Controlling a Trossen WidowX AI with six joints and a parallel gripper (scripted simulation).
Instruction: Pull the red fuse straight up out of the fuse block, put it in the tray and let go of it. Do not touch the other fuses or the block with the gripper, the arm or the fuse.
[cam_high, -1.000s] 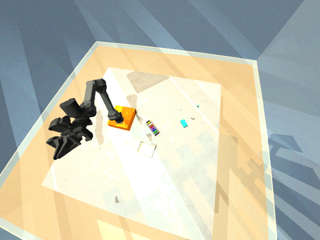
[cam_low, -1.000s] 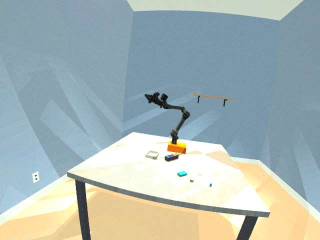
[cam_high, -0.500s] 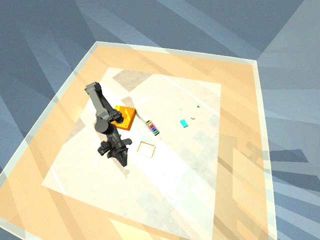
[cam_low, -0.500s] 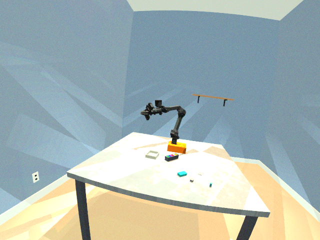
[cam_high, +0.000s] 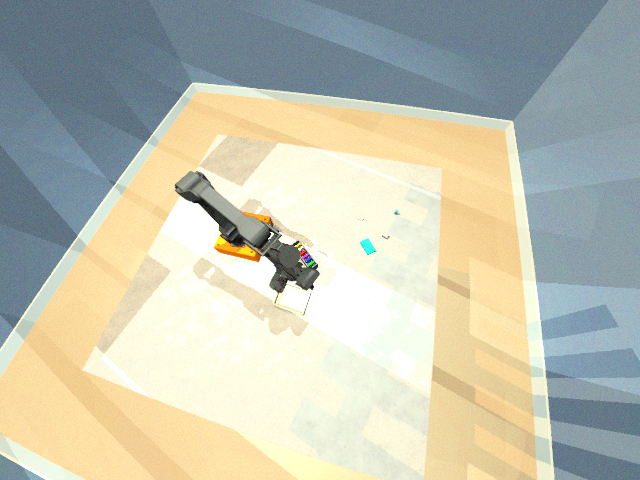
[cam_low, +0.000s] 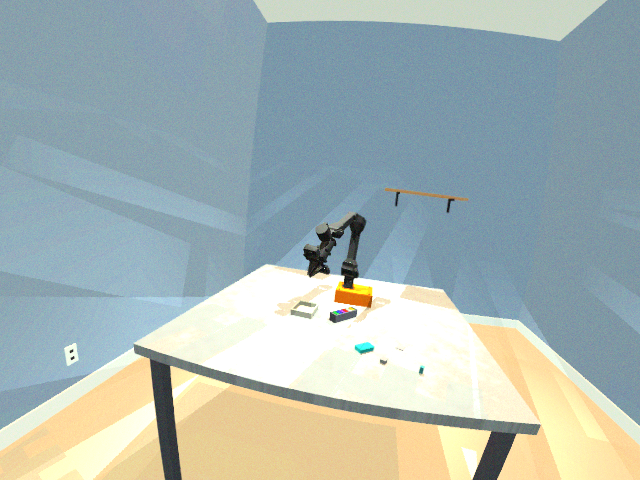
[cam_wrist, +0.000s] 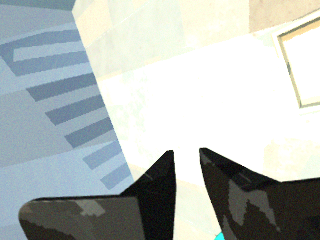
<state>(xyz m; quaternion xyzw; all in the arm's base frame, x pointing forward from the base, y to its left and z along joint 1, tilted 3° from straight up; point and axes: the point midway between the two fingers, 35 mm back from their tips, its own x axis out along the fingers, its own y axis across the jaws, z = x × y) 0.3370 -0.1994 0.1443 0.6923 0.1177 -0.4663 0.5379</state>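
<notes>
The red fuse is 7 cm behind my gripper tip, 18 cm to the left of it and 18 cm below it. The rest, counted from my gripper tip: grey piece: 28 cm ahead, 31 cm to the left, 20 cm below; then cyan block: 21 cm ahead, 24 cm to the left, 20 cm below; then pale square tray: 9 cm behind, 1 cm to the right, 20 cm below.
</notes>
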